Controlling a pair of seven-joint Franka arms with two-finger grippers.
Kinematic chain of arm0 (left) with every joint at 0, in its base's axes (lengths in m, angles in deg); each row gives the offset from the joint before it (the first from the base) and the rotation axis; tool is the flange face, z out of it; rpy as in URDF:
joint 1: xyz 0 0 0.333 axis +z
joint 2: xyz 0 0 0 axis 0.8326 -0.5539 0
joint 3: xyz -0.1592 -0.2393 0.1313 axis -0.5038 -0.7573 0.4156
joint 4: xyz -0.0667 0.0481 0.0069 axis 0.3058 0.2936 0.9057
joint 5: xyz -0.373 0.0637 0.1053 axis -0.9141 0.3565 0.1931
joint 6: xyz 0 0 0 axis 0.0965 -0.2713 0.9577
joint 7: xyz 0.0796 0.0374 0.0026 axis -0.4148 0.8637 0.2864
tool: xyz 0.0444 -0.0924 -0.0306 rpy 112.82 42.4 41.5
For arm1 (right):
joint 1: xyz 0 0 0.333 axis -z
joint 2: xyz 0 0 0 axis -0.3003 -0.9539 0
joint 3: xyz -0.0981 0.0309 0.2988 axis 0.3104 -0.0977 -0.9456
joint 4: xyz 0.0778 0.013 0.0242 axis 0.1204 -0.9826 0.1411
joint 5: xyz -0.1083 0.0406 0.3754 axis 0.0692 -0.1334 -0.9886
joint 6: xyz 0 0 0 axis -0.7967 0.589 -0.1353
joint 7: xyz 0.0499 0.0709 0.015 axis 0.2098 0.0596 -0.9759
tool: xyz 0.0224 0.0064 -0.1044 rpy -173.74 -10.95 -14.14
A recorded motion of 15 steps. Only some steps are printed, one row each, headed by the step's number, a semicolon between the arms.
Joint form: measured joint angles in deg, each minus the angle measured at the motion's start. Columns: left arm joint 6, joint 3, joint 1, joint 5, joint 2, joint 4, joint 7; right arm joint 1, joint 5, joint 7, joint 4, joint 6, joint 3, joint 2.
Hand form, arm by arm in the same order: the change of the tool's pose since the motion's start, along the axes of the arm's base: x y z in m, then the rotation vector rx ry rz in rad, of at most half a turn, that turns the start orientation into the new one. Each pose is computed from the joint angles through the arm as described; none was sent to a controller.
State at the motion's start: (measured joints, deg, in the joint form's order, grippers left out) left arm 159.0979 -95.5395 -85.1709 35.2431 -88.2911 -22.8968 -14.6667; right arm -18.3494 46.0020 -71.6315 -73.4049 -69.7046 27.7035 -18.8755
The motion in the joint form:
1: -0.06 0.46 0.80 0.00 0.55 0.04 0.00; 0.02 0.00 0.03 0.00 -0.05 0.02 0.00
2: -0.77 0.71 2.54 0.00 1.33 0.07 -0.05; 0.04 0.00 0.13 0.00 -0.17 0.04 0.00
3: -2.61 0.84 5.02 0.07 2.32 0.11 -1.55; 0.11 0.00 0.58 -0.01 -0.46 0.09 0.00
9: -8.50 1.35 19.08 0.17 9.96 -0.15 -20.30; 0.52 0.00 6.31 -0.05 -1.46 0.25 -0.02
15: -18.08 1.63 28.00 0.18 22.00 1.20 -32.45; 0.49 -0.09 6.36 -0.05 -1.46 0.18 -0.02
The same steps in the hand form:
1: 0.0083 0.0111 0.0061 -0.0016 -0.0096 0.0214; 0.0001 -0.0004 0.0001 -0.0001 -0.0009 -0.0012
2: 0.0201 0.0301 0.0139 0.0007 -0.0131 0.0541; 0.0003 -0.0008 0.0002 -0.0002 -0.0030 -0.0037
3: 0.0330 0.0567 0.0226 0.0113 -0.0048 0.0708; 0.0009 -0.0019 0.0006 -0.0008 -0.0078 -0.0136
9: 0.0803 0.2101 0.0955 0.0043 -0.0454 -0.0074; 0.0028 -0.0074 0.0015 -0.0071 -0.0239 -0.1234
15: 0.0500 0.3103 0.2164 0.0211 -0.1190 -0.0614; 0.0028 -0.0062 0.0015 -0.0056 -0.0239 -0.1225

